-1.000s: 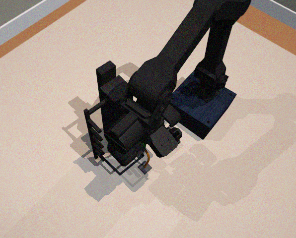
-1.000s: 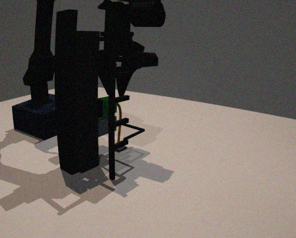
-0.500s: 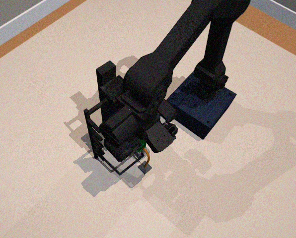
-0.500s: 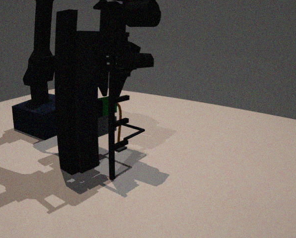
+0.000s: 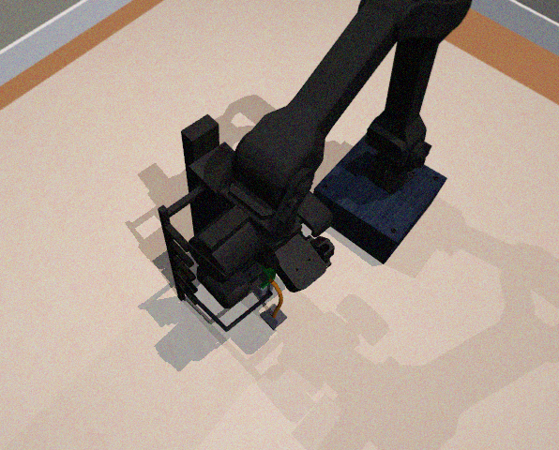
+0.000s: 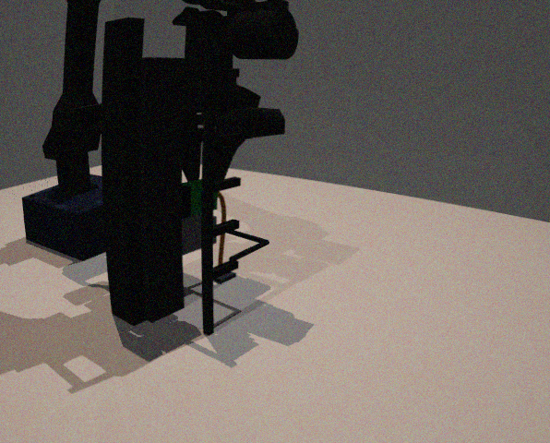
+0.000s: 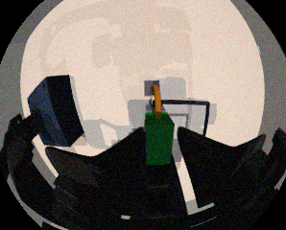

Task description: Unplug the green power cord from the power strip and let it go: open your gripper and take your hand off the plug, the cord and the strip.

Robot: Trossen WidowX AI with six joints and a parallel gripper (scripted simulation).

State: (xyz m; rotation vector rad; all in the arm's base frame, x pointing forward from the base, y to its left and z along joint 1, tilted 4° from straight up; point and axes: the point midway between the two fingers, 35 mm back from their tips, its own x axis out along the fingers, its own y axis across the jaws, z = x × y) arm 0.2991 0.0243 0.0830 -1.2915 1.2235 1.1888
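The green plug is 30 mm to the right of my gripper tip.
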